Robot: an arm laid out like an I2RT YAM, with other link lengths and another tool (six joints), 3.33 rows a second.
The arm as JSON. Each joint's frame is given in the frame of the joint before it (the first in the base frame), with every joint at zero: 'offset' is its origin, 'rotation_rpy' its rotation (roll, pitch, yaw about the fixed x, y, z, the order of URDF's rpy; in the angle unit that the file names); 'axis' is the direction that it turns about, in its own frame. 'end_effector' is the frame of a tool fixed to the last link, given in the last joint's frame.
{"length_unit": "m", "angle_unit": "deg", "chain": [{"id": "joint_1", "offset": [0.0, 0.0, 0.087], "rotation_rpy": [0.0, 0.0, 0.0], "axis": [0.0, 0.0, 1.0]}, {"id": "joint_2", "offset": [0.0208, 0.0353, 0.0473], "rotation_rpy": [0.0, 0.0, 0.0], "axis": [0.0, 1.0, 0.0]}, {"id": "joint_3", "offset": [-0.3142, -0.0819, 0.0], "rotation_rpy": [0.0, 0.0, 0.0], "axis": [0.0, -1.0, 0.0]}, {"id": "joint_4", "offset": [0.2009, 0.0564, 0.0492], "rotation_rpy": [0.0, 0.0, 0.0], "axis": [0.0, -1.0, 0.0]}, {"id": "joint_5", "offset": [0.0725, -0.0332, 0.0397], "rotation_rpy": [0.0, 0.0, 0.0], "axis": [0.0, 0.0, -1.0]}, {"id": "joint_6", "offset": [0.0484, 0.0, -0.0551], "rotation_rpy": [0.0, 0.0, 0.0], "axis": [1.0, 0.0, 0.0]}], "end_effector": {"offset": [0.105, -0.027, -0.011], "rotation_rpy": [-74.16, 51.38, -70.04]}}
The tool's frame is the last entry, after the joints.
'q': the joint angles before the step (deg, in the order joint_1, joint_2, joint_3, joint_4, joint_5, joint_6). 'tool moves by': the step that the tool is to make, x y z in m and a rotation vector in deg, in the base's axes. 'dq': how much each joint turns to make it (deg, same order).
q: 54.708 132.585 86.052 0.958 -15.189 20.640
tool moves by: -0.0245 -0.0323 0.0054 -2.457 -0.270 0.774
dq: 0.515 -6.196 -9.984 1.588 1.009 -1.352
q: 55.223 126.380 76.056 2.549 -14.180 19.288
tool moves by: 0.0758 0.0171 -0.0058 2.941 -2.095 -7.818
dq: -4.921 8.717 14.256 -1.425 1.944 2.211
